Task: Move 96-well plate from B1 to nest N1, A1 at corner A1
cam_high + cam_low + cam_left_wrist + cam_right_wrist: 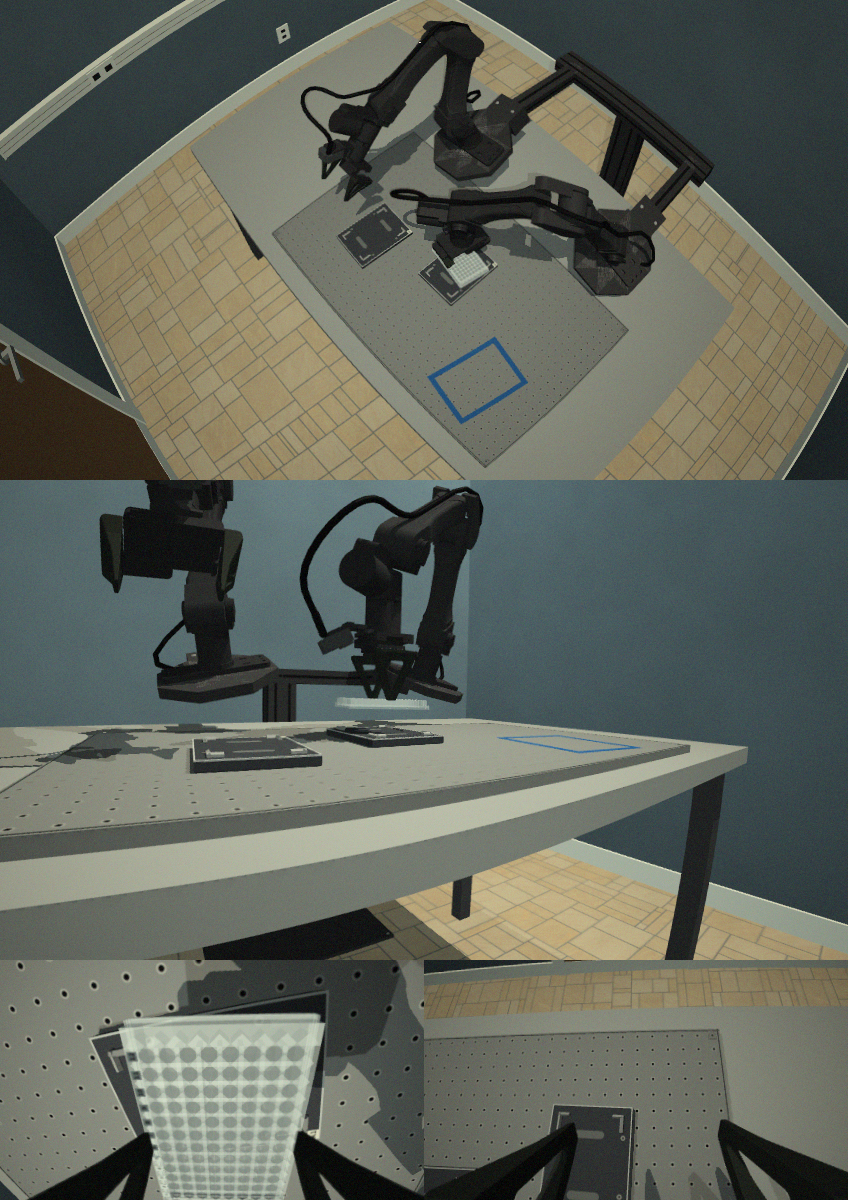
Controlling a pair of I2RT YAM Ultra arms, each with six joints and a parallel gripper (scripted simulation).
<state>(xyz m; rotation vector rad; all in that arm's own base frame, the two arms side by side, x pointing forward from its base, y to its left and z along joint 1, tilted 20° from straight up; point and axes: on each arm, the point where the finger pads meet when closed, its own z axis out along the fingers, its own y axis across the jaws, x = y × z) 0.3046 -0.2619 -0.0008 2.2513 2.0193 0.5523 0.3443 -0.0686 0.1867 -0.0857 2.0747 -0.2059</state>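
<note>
The A1 label is 70 mm behind my left hand, 60 mm to the left of it and 60 mm below it. Also, from my left hand: 96-well plate (10 mm below).
</note>
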